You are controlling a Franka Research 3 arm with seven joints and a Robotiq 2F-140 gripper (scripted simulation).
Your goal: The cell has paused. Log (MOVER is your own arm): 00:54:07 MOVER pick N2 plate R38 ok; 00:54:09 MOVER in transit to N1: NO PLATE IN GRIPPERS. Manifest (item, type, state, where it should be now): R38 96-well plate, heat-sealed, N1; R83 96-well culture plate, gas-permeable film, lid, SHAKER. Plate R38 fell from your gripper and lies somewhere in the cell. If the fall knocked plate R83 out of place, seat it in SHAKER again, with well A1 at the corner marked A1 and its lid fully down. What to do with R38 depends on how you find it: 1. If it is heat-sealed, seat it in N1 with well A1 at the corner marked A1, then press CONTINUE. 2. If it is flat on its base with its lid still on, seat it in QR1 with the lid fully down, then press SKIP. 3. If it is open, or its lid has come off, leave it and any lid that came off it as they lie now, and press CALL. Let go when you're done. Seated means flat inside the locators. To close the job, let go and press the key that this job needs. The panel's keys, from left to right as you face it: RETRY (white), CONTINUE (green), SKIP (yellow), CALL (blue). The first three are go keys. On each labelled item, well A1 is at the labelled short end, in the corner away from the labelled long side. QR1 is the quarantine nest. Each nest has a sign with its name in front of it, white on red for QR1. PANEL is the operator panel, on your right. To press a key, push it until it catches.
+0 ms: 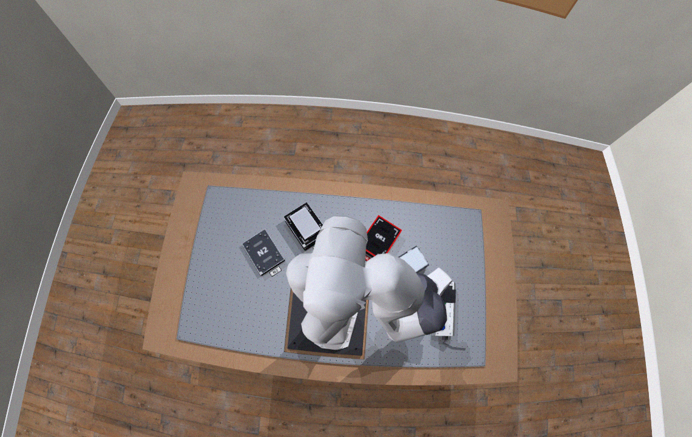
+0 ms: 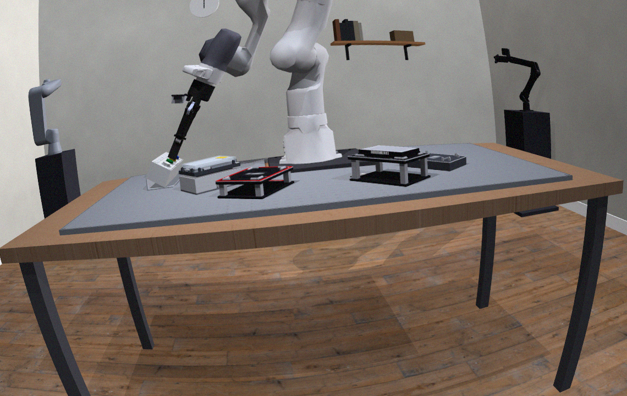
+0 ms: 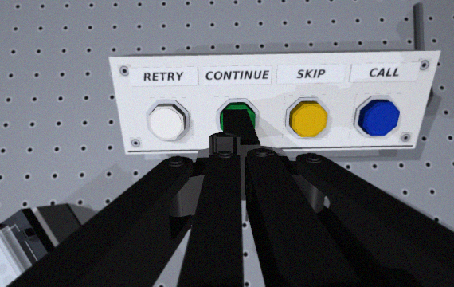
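My gripper is now 5 cm short of the retry key, 2 cm to the left of it and 4 cm above it. Round my hand: QR1 nest 26 cm ahead, 24 cm to the left, 7 cm below; call key 10 cm behind, 2 cm to the right, 4 cm below; skip key 5 cm behind, 2 cm to the right, 4 cm below.
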